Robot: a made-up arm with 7 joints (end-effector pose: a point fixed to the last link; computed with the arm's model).
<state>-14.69 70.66 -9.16 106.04 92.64 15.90 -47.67</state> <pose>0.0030 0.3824 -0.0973 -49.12 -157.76 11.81</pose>
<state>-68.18 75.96 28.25 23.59 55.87 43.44 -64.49</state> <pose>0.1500 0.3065 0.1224 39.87 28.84 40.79</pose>
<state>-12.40 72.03 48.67 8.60 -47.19 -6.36 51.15</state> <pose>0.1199 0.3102 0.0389 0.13 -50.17 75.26</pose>
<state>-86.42 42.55 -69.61 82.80 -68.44 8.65 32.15</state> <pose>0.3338 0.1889 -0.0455 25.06 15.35 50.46</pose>
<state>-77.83 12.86 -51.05 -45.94 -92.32 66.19 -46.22</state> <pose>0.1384 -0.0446 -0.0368 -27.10 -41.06 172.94</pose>
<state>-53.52 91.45 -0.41 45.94 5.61 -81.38 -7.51</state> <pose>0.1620 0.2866 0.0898 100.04 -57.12 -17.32</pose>
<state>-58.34 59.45 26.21 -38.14 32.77 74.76 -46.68</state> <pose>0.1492 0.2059 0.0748 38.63 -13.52 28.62</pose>
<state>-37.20 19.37 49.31 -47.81 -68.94 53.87 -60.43</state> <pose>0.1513 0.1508 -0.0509 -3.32 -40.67 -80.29</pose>
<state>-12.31 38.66 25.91 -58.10 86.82 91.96 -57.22</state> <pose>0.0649 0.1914 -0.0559 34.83 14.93 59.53</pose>
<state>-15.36 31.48 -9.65 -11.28 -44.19 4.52 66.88</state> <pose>0.1654 0.1267 -0.1717 -10.66 8.82 47.27</pose>
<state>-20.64 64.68 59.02 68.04 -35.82 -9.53 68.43</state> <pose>0.0777 0.3838 -0.0839 -17.34 -5.97 141.94</pose>
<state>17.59 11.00 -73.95 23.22 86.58 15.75 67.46</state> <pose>-0.1056 -0.0124 -0.2718 60.85 -42.42 -30.89</pose>
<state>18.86 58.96 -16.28 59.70 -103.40 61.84 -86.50</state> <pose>-0.0747 0.3025 -0.1940 -103.70 33.57 3.56</pose>
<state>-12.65 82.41 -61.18 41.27 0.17 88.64 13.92</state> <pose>0.0516 0.3514 -0.1003 -120.19 -108.57 -57.21</pose>
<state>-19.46 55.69 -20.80 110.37 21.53 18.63 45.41</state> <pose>0.0042 0.3451 -0.1696 122.64 94.50 48.66</pose>
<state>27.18 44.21 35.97 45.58 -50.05 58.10 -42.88</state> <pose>-0.1013 0.3058 -0.1857 -62.20 67.46 33.91</pose>
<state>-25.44 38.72 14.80 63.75 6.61 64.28 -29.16</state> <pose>0.1099 0.2689 -0.2371 -12.89 104.67 24.44</pose>
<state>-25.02 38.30 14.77 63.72 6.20 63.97 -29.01</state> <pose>0.1081 0.2673 -0.2395 -13.18 104.80 24.06</pose>
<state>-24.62 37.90 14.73 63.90 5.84 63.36 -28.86</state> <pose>0.1060 0.2659 -0.2420 -13.35 104.88 23.64</pose>
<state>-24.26 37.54 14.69 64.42 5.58 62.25 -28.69</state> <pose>0.1038 0.2647 -0.2446 -13.30 104.84 23.20</pose>
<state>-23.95 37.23 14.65 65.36 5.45 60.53 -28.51</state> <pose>0.1012 0.2639 -0.2473 -12.98 104.65 22.70</pose>
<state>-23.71 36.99 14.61 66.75 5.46 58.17 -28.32</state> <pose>0.0984 0.2635 -0.2501 -12.38 104.30 22.16</pose>
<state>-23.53 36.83 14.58 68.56 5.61 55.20 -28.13</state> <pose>0.0954 0.2635 -0.2528 -11.52 103.79 21.58</pose>
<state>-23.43 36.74 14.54 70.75 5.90 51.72 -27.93</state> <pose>0.0922 0.2637 -0.2554 -10.41 103.15 20.93</pose>
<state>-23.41 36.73 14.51 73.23 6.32 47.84 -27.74</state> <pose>0.0890 0.2643 -0.2577 -9.11 102.39 20.22</pose>
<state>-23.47 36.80 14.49 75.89 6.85 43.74 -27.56</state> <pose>0.0858 0.2650 -0.2596 -7.70 101.54 19.45</pose>
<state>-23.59 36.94 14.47 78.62 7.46 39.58 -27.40</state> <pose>0.0829 0.2659 -0.2611 -6.23 100.66 18.64</pose>
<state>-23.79 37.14 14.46 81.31 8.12 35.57 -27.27</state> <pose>0.0803 0.2668 -0.2620 -4.81 99.78 17.81</pose>
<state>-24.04 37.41 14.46 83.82 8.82 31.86 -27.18</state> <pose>0.0782 0.2679 -0.2624 -3.46 98.94 17.01</pose>
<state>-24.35 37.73 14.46 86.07 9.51 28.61 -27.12</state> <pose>0.0768 0.2690 -0.2623 -2.25 98.18 16.28</pose>
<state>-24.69 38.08 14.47 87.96 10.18 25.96 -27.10</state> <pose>0.0759 0.2702 -0.2618 -1.20 97.54 15.65</pose>
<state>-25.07 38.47 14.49 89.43 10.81 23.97 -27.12</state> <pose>0.0758 0.2715 -0.2607 -0.32 97.01 15.19</pose>
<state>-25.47 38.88 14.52 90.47 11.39 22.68 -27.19</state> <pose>0.0764 0.2729 -0.2593 0.38 96.64 14.89</pose>
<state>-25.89 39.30 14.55 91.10 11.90 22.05 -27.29</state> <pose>0.0776 0.2744 -0.2576 0.91 96.41 14.78</pose>
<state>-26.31 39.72 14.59 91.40 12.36 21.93 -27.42</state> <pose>0.0793 0.2760 -0.2557 1.30 96.29 14.81</pose>
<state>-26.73 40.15 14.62 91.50 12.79 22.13 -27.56</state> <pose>0.0812 0.2777 -0.2536 1.64 96.24 14.95</pose>
